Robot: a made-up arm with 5 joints. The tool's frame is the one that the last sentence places.
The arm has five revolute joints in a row. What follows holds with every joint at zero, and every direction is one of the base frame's. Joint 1 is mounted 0.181 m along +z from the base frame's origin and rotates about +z. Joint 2 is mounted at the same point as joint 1 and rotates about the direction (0, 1, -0.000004). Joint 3 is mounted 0.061 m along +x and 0.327 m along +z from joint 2 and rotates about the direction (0, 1, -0.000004). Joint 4 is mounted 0.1 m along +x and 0.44 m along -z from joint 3 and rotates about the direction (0, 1, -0.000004). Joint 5 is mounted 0.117 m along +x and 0.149 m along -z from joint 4 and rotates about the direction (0, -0.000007, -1). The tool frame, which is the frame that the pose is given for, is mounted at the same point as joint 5; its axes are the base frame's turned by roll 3.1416, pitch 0 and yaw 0 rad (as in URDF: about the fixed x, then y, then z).
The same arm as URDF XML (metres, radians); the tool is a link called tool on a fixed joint. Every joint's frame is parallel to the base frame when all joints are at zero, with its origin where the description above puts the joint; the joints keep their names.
<robot name="arm">
<joint name="tool_joint" type="fixed"><parent link="link5"/><child link="tool"/><origin xyz="0 0 0" rpy="-3.1416 0 0"/></joint>
<joint name="joint 5" type="continuous"><parent link="link4"/><child link="link5"/><origin xyz="0.117 0 -0.149" rpy="0 0 0"/><axis xyz="0 0 -1"/></joint>
<joint name="joint 4" type="continuous"><parent link="link3"/><child link="link4"/><origin xyz="0.1 0 -0.44" rpy="0 0 0"/><axis xyz="0 1 0"/></joint>
<joint name="joint 3" type="continuous"><parent link="link2"/><child link="link3"/><origin xyz="0.061 0 0.327" rpy="0 0 0"/><axis xyz="0 1 0"/></joint>
<joint name="joint 2" type="continuous"><parent link="link1"/><child link="link2"/><origin xyz="0 0 0" rpy="0 0 0"/><axis xyz="0 1 0"/></joint>
<joint name="joint 1" type="continuous"><parent link="base_link"/><child link="link1"/><origin xyz="0 0 0.181" rpy="0 0 0"/><axis xyz="0 0 1"/></joint>
<link name="base_link"/>
<link name="link1"/>
<link name="link2"/>
<link name="link3"/>
<link name="link4"/>
<link name="link5"/>
<link name="tool"/>
</robot>

